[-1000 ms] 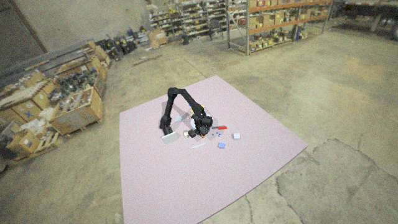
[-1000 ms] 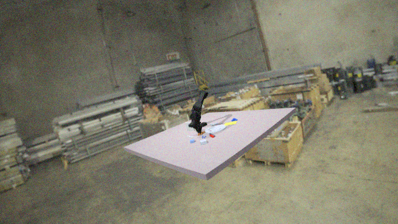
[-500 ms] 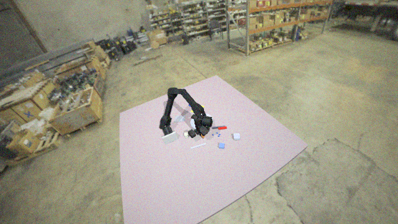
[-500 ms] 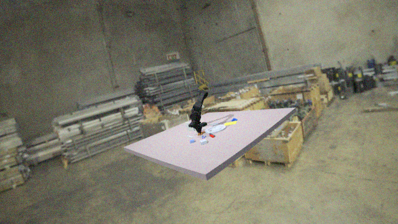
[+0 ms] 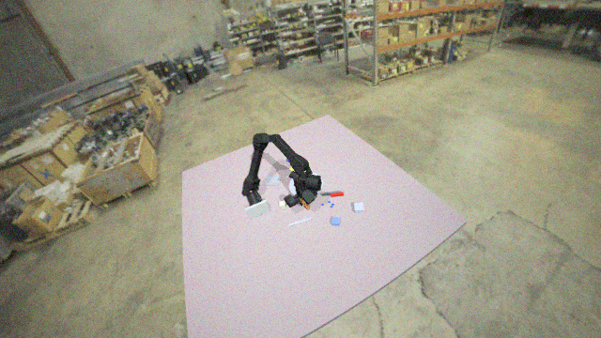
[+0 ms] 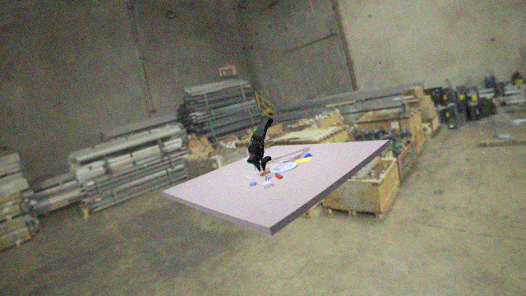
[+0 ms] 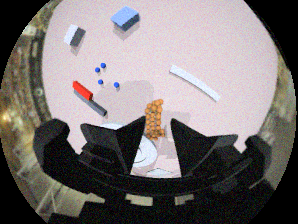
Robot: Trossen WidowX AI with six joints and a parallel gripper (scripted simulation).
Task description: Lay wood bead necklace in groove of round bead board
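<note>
Now: the white stick 60 mm behind my gripper tip, 80 mm to the right of it and 30 mm below it. The rest, counted from my gripper tip: cream cube 110 mm behind, 50 mm to the left, 10 mm below; then red-handled tool 170 mm ahead, 10 mm to the left, 20 mm below; then blue block 100 mm ahead, 160 mm to the right, 20 mm below.
</note>
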